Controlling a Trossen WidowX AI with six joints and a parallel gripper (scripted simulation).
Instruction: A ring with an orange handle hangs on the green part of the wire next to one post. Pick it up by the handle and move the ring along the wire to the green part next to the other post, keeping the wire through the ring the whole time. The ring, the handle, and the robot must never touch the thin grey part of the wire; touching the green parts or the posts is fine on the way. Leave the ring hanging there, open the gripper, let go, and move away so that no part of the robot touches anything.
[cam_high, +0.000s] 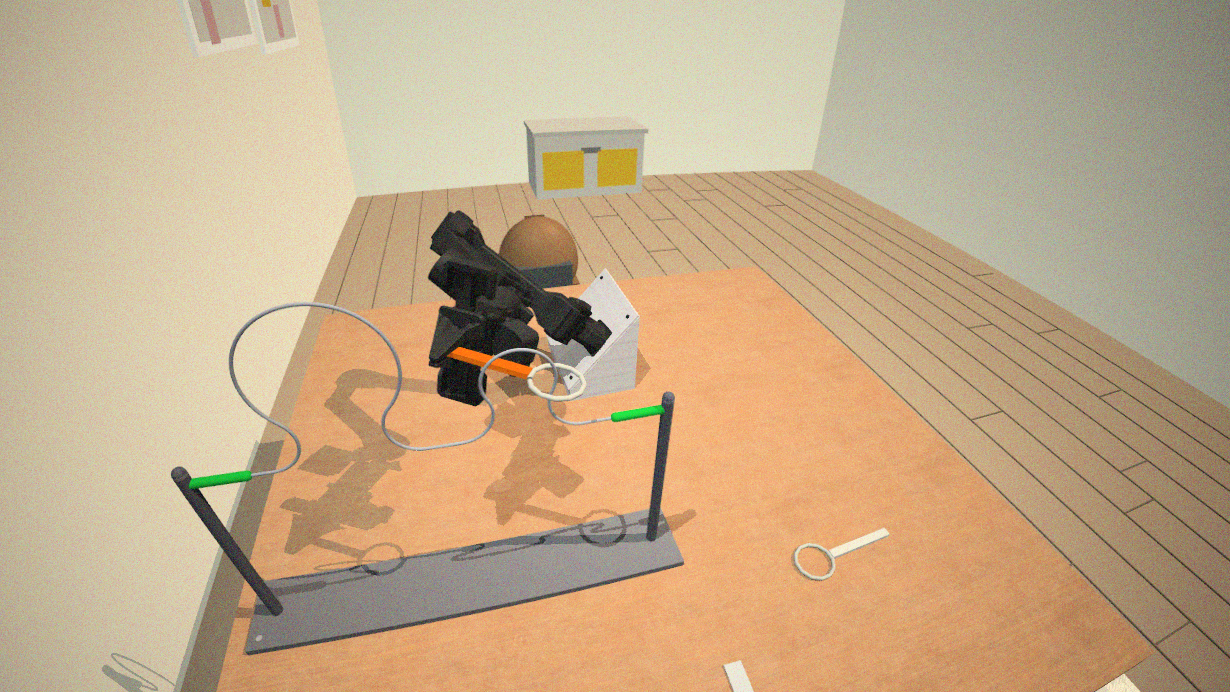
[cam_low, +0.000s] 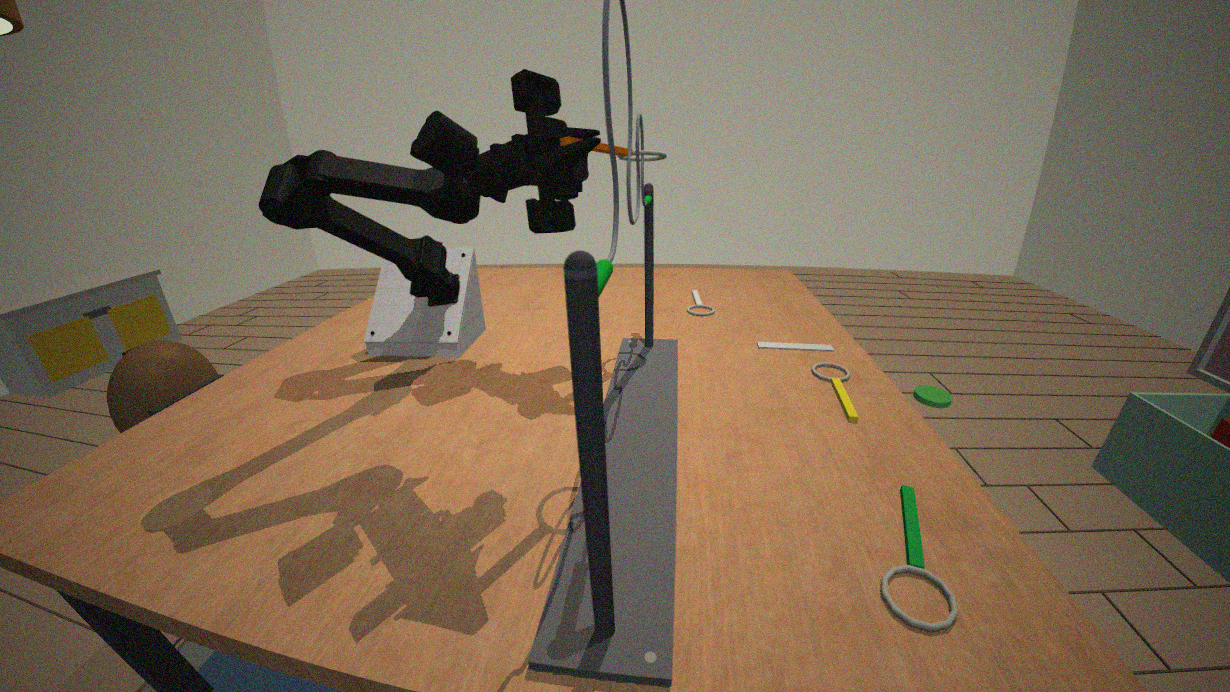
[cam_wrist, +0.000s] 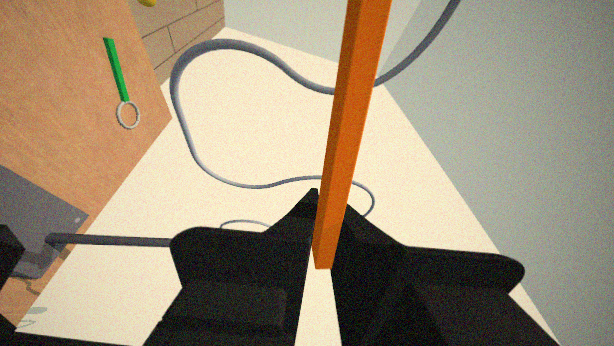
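The orange-handled ring lies 3 cm ahead of my gripper tip, 9 cm to the left of it and 2 cm below it. Round my gripper tip: white strip: 37 cm ahead, 26 cm to the left, 38 cm below; then green-handled ring: 30 cm ahead, 24 cm to the right, 37 cm below; then ring with handle: 38 cm ahead, 10 cm to the left, 37 cm below.
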